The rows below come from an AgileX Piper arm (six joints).
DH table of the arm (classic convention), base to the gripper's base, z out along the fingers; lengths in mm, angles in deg. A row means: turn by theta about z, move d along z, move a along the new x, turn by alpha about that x. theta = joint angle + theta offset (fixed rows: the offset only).
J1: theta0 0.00; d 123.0; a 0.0; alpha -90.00
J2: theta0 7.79; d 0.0; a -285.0; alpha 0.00
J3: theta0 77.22; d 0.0; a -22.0; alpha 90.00
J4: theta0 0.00; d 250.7; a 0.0; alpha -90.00
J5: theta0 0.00; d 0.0; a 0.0; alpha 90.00
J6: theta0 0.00; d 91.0; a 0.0; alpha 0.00
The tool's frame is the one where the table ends.
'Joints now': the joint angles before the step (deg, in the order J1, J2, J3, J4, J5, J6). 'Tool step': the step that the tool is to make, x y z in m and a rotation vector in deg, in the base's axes. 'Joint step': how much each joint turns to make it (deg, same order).
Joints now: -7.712, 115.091, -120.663, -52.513, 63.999, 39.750
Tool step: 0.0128, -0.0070, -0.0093, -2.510, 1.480, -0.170
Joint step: -0.442, 3.463, -3.069, -2.093, -0.173, -1.147
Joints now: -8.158, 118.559, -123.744, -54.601, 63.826, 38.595
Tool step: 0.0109, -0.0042, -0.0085, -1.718, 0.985, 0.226
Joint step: -0.211, 2.866, -2.556, -1.356, -0.379, -0.861
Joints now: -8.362, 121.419, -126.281, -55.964, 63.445, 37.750
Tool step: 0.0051, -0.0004, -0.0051, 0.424, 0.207, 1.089
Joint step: -0.112, 0.952, -0.624, 0.883, -0.957, -0.654
